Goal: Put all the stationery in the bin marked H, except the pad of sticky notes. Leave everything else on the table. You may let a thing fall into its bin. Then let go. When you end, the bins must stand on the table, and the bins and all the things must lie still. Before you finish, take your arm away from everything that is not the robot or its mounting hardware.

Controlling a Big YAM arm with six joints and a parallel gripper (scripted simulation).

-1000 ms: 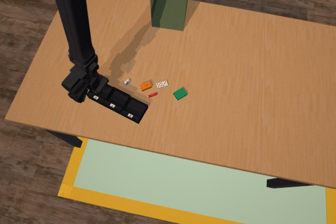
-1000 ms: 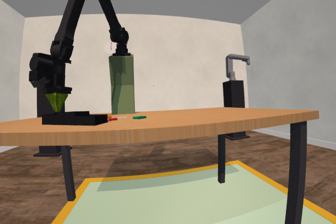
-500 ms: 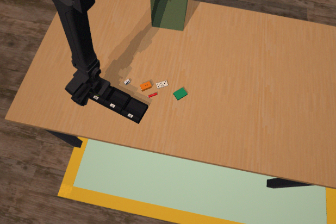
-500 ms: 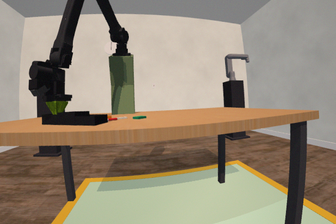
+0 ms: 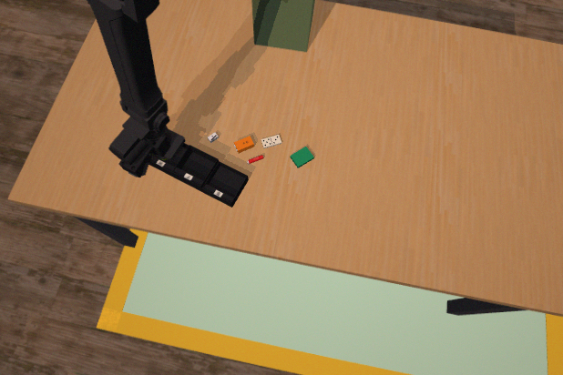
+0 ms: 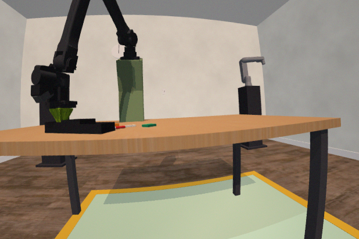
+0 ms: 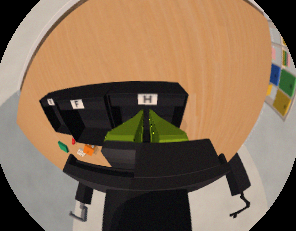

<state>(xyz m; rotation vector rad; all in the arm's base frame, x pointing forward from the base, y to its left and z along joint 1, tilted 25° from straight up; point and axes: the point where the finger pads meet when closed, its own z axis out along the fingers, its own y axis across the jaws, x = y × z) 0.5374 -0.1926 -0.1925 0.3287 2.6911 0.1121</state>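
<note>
My hand is 22 cm to the right of the red stick, 5 cm past it and 2 cm above it. Round my hand: orange block 17 cm to the left, 8 cm behind, 2 cm below; green pad 33 cm to the left, 8 cm behind, 2 cm below; white domino 25 cm to the left, 11 cm behind, 2 cm below.
</note>
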